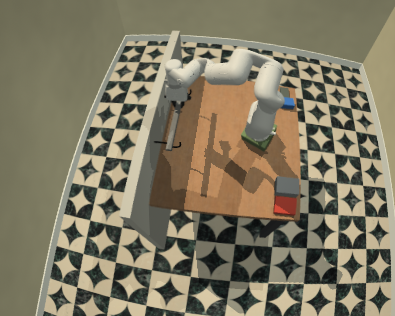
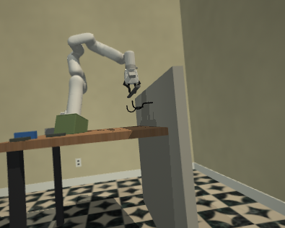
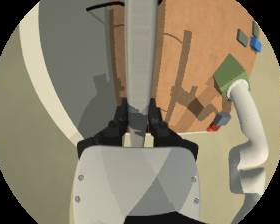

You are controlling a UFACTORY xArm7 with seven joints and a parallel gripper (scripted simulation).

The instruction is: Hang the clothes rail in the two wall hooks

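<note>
Right now the clothes rail is 1 cm below my hand. Also, from my hand: grey wall panel: 13 cm ahead, 2 cm to the left, 50 cm below; grey box: 64 cm behind, 20 cm to the left, 24 cm below; blue block: 58 cm behind, 36 cm to the right, 25 cm below.
</note>
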